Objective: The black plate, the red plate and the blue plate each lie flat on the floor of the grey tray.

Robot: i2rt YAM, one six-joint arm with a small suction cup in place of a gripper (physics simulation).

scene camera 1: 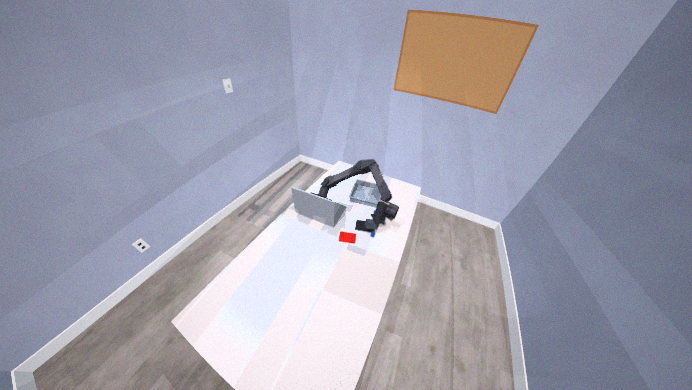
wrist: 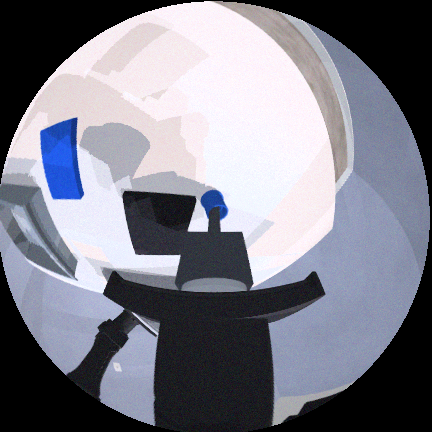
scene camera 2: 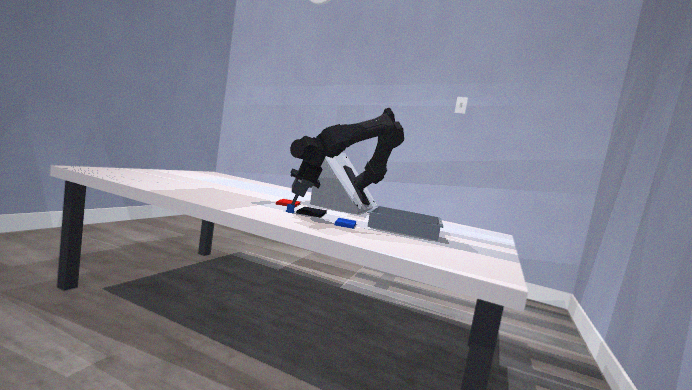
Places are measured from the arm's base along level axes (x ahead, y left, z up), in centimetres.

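Pixels of known places: hand at its tool point: (scene camera 1: 371, 236) (wrist: 213, 197); arm's base at its link origin: (wrist: 133, 314) (scene camera 2: 355, 185).
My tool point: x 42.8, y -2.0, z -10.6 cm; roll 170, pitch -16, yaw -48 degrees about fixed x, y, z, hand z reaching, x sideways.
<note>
Ahead of a thing's pixels: the offset from my tool point to its top centre. Level surfaces: height alone.
The black plate @(dx -8.0, dy +4.4, dz +1.6 cm) (scene camera 1: 361, 225) (scene camera 2: 311, 212) (wrist: 150, 225) lies flat on the table. My suction cup (scene camera 1: 372, 234) (scene camera 2: 290, 208) (wrist: 214, 204), small and blue, is low beside its edge, not over its top face, and looks tilted in the wrist view. I see no plate on the cup; whether it touches the edge is unclear. The red plate @(dx -12.7, dy -10.3, dz +1.7 cm) (scene camera 1: 347, 237) (scene camera 2: 284, 202) lies flat on the table near the black one. The blue plate @(dx -3.8, dy +20.6, dz +1.7 cm) (scene camera 2: 345, 223) (wrist: 62, 162) lies flat between the black plate and the grey tray @(dx -22.7, dy +34.0, dz +5.7 cm) (scene camera 1: 363, 202) (scene camera 2: 405, 225) (wrist: 22, 195). The tray's floor is partly hidden.
A grey wedge-shaped stand (scene camera 1: 317, 206) (scene camera 2: 326, 192) stands on the white table @(dz +0.7 cm) (scene camera 1: 345, 325) (scene camera 2: 200, 195) by the arm's base. The arm's links pass above the table beside the tray. A table edge runs near the cup and plates.
</note>
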